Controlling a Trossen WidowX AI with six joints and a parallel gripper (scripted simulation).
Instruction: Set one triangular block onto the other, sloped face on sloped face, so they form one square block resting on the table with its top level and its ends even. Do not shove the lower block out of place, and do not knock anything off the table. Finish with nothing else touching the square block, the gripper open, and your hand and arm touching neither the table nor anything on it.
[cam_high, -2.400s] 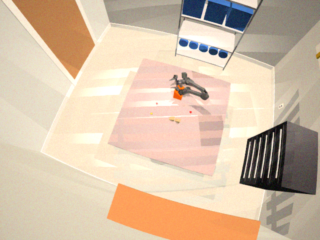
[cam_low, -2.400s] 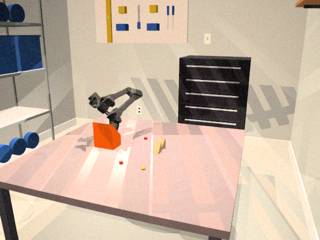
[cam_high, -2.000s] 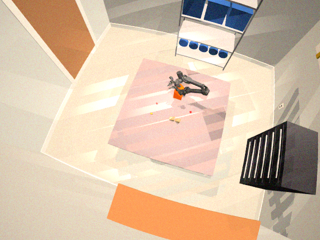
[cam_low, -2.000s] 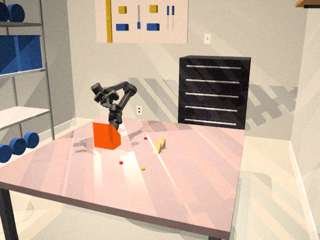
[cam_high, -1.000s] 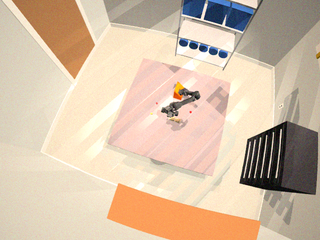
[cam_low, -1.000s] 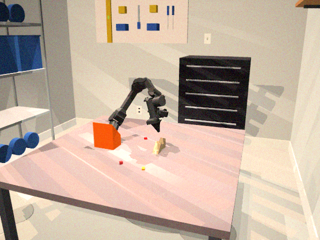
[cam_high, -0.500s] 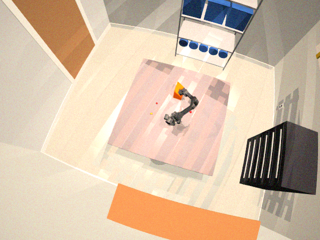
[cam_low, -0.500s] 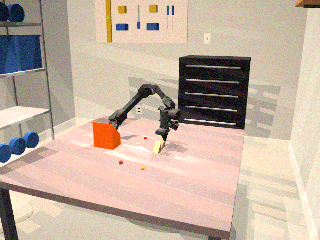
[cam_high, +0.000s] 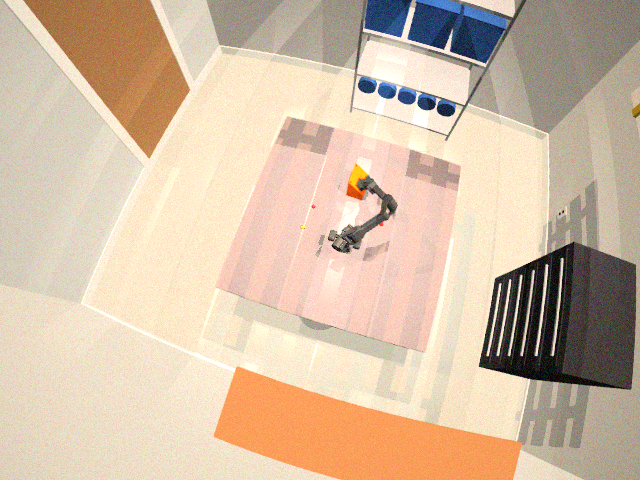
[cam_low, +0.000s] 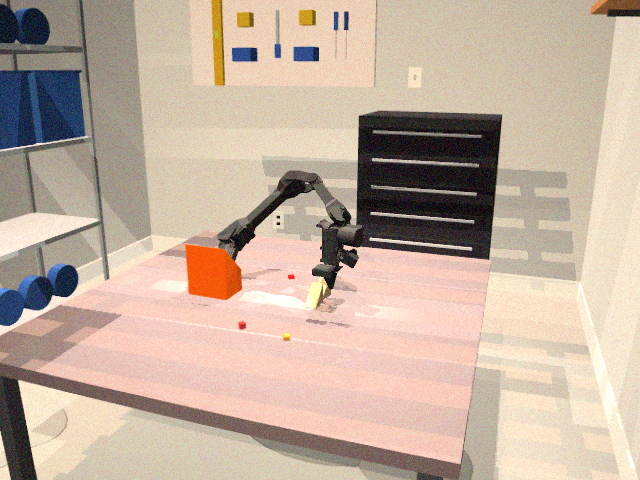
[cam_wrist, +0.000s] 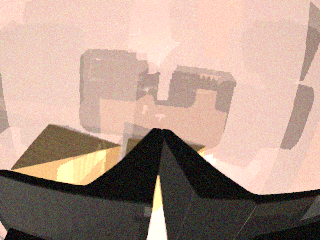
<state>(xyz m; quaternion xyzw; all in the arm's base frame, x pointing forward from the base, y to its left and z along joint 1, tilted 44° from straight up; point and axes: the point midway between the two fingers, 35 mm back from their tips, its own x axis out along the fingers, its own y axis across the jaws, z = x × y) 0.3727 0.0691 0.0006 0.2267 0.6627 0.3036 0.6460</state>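
Right now the tan triangular block is 50 mm behind my gripper tip and 40 mm below it. Round my gripper tip: small yellow cube 270 mm to the right, 50 mm below, 10 mm behind; then small red cube 270 mm to the right, 160 mm behind, 50 mm below.
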